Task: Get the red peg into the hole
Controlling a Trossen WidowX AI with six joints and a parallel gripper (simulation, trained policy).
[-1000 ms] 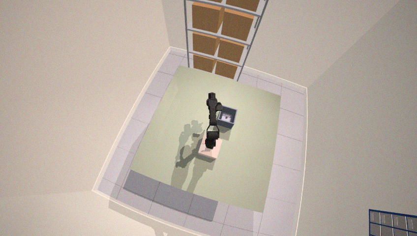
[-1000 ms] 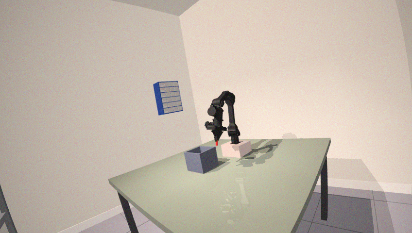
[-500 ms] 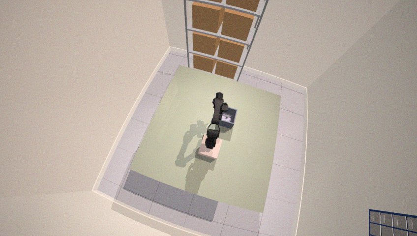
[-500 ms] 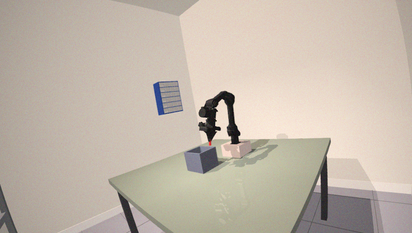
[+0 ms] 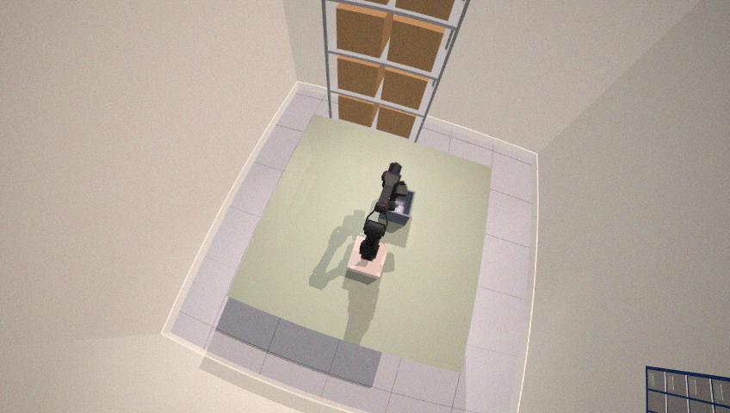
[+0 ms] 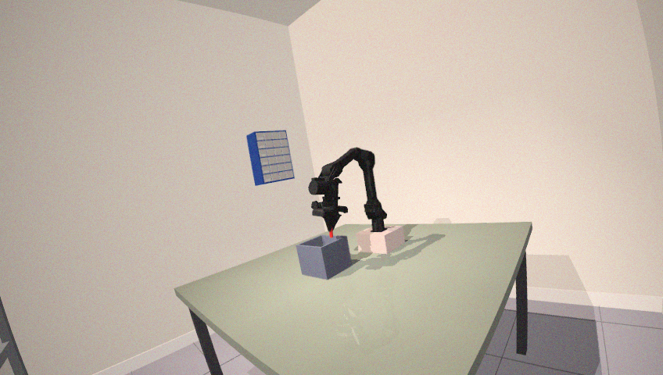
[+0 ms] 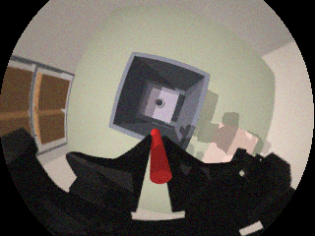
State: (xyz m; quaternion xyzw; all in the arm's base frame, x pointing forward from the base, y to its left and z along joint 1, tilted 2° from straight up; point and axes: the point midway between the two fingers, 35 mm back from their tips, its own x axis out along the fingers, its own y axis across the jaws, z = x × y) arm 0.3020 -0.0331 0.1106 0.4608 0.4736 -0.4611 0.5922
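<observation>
Now: gripper tip 20 mm short of the plate, 50 mm to the left of it and 130 mm above it. Also, from my gripper tip: red peg (10 mm above).
</observation>
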